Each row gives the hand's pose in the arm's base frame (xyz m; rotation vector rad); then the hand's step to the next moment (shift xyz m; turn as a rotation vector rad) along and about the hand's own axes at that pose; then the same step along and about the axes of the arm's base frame.
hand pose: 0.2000 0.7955 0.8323 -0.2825 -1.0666 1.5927
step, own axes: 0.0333 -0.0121 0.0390 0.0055 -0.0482 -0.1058
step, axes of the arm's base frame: -0.0294 0.0099 0.0426 0.1015 0.0529 -0.0211
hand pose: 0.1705 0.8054 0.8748 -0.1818 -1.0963 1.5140
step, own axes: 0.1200 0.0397 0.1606 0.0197 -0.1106 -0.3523
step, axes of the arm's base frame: -0.1681 0.0230 0.1139 0.3030 0.1844 -0.1047
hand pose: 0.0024 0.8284 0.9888 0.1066 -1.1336 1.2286
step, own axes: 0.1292 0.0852 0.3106 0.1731 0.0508 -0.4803
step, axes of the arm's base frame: -0.2721 -0.0676 0.2045 0.2418 0.4321 -0.1345
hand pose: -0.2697 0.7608 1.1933 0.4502 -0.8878 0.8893
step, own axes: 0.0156 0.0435 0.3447 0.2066 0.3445 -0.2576
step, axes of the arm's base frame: -0.1942 -0.1977 0.2101 -0.0938 0.4676 0.0173
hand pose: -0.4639 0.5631 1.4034 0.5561 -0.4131 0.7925
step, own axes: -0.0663 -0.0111 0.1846 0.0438 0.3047 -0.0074
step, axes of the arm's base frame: -0.0596 -0.1550 0.1049 -0.2023 0.2032 0.1123
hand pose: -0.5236 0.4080 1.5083 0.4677 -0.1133 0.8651
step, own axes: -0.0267 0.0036 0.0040 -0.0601 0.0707 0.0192
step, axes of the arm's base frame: -0.0197 -0.0186 -0.0027 -0.0907 -0.0117 0.0249
